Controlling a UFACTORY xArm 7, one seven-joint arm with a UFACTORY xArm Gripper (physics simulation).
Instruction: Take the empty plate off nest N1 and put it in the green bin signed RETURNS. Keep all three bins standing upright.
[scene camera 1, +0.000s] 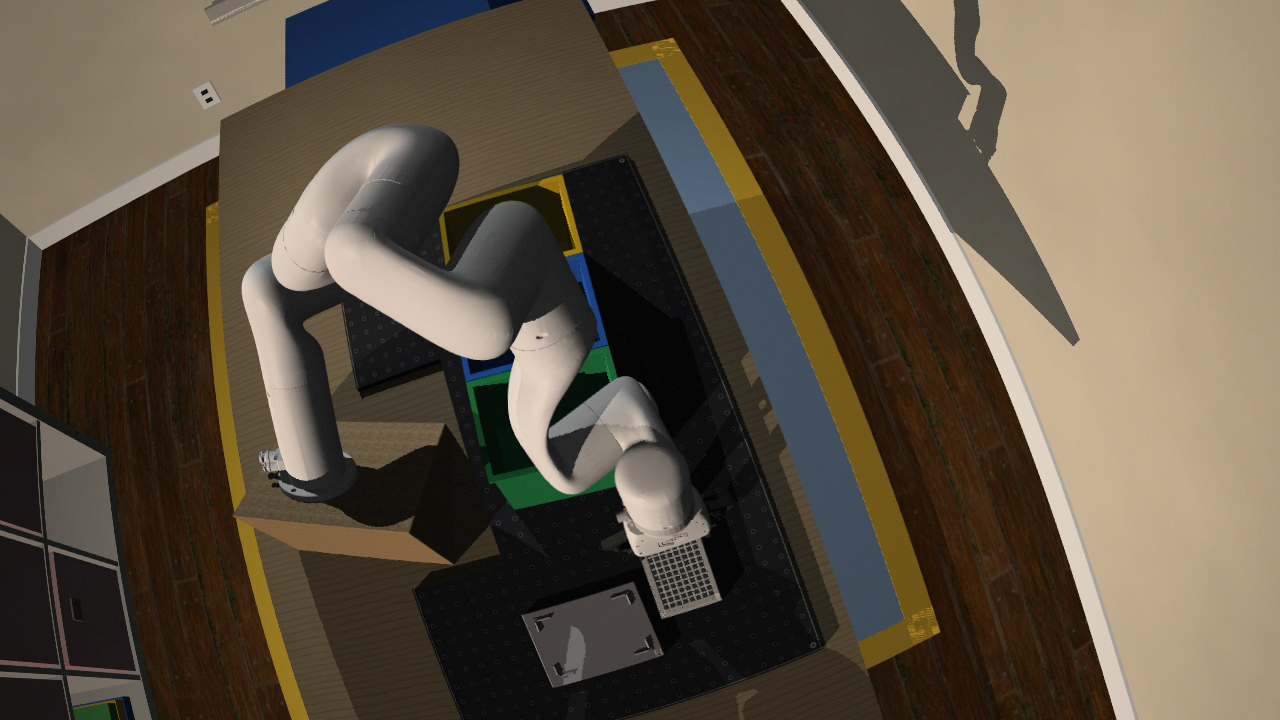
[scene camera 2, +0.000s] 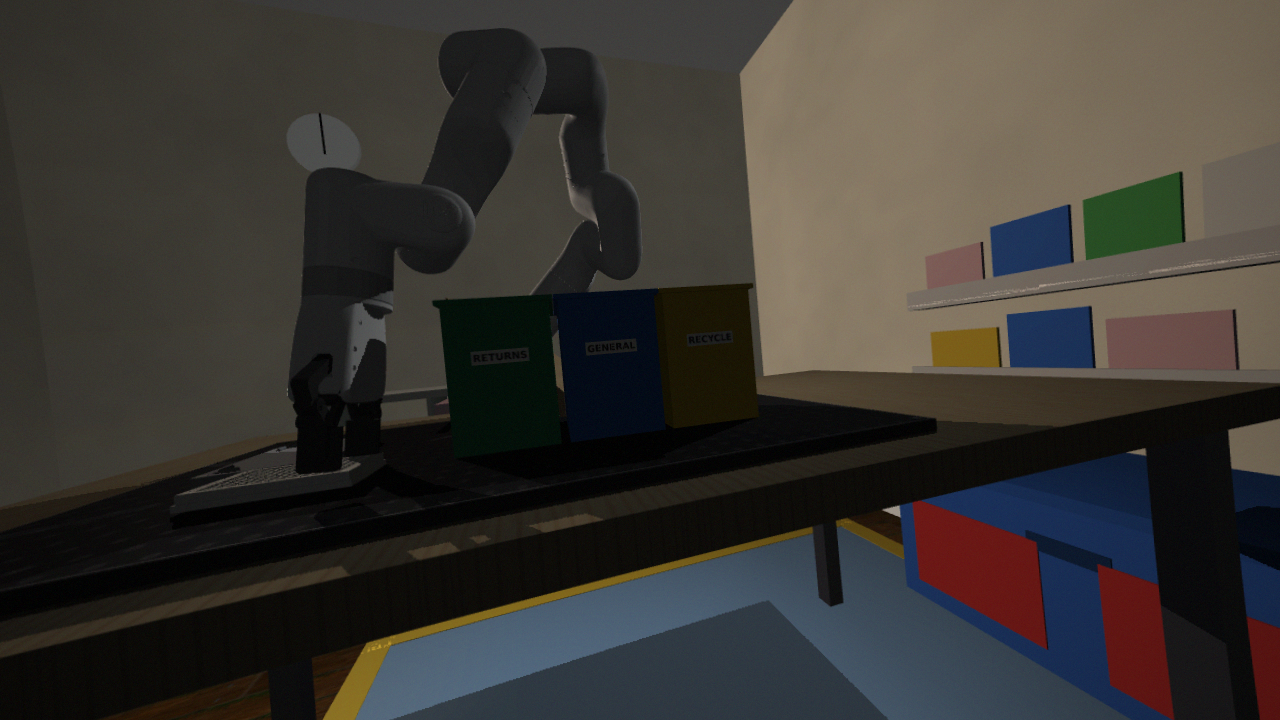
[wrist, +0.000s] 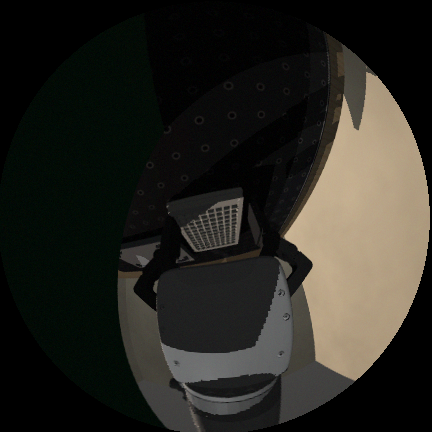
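Seen in the pictures: gripper, fingertip midpoint: (scene camera 1: 671, 539) (scene camera 2: 343, 463) (wrist: 211, 215); arm's base at its link origin: (scene camera 1: 317, 477).
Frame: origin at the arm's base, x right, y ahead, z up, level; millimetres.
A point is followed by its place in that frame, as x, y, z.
The pale grid-patterned plate (scene camera 1: 682, 577) @[147, 471, -150] (scene camera 2: 259, 490) @[133, 508, -145] (wrist: 217, 227) @[122, 473, -140] lies flat at its place on the black board; nothing shows in its wells. A nest label is not readable, and the seat beneath is mostly hidden. My gripper (scene camera 2: 341, 463) @[92, 463, -138] (wrist: 211, 215) @[92, 463, -138] is open, pointing down, with its fingers low at the plate's bin-side end, one toward each long side. Exact finger clearance and contact are unclear. The wrist hides the fingers and that plate end in scene camera 1. The green bin signed RETURNS (scene camera 1: 537, 494) @[18, 297, -98] (scene camera 2: 501, 398) @[-56, 417, -92] (wrist: 60, 200) stands upright close to the wrist.
The blue GENERAL bin (scene camera 2: 611, 389) @[-184, 400, -96] and yellow RECYCLE bin (scene camera 1: 572, 223) @[-300, 385, 25] (scene camera 2: 707, 385) @[-310, 383, -104] stand upright in a row beyond the green one. A grey nest (scene camera 1: 608, 631) @[215, 362, -143] with corner brackets lies beside the plate. The arm's forearm passes over the bins.
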